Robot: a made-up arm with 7 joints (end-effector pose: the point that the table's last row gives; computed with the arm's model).
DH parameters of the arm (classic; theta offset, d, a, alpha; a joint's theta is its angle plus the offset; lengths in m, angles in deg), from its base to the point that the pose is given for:
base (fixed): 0 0.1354 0 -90
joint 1: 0 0.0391 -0.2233 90
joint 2: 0 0.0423 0.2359 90
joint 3: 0 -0.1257 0.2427 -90
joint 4: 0 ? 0.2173 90
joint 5: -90 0.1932 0.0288 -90
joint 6: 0 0.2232 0.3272 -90
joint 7: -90 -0.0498 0.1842 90
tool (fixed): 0 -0.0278 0 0
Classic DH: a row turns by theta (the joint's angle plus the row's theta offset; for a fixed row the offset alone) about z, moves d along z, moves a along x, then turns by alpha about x.
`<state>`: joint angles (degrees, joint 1 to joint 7).
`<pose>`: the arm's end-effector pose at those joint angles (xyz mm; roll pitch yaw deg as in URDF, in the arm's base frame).
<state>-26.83 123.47 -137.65 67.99 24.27 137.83 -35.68</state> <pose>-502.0 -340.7 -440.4 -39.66 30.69 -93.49</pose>
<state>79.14 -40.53 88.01 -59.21 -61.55 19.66 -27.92</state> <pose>286.9 -637.2 -265.2 7.58 -6.52 -75.92</pose>
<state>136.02 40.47 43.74 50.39 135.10 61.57 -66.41</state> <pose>270.6 425.2 -126.1 115.51 40.33 -126.69</pose>
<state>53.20 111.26 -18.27 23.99 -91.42 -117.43 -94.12</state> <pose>-739.9 692.6 143.7 -44.33 -26.82 -85.78</pose>
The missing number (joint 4, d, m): -0.2157
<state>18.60 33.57 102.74 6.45 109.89 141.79 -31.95</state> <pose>-140.0 190.2 402.6 -40.28 -7.35 -127.68</pose>
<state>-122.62 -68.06 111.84 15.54 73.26 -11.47 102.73</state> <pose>-815.5 0.2 -636.2 110.33 27.52 -173.39</pose>
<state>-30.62 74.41 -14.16 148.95 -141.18 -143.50 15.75</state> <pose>-158.0 562.0 -814.0 7.53 39.14 25.86</pose>
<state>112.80 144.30 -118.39 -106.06 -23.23 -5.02 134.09</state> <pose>385.7 -236.3 -7.1 -167.56 -9.21 -85.40</pose>
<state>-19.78 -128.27 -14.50 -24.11 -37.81 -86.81 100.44</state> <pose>-820.1 116.0 -516.3 -158.68 -4.93 111.88</pose>
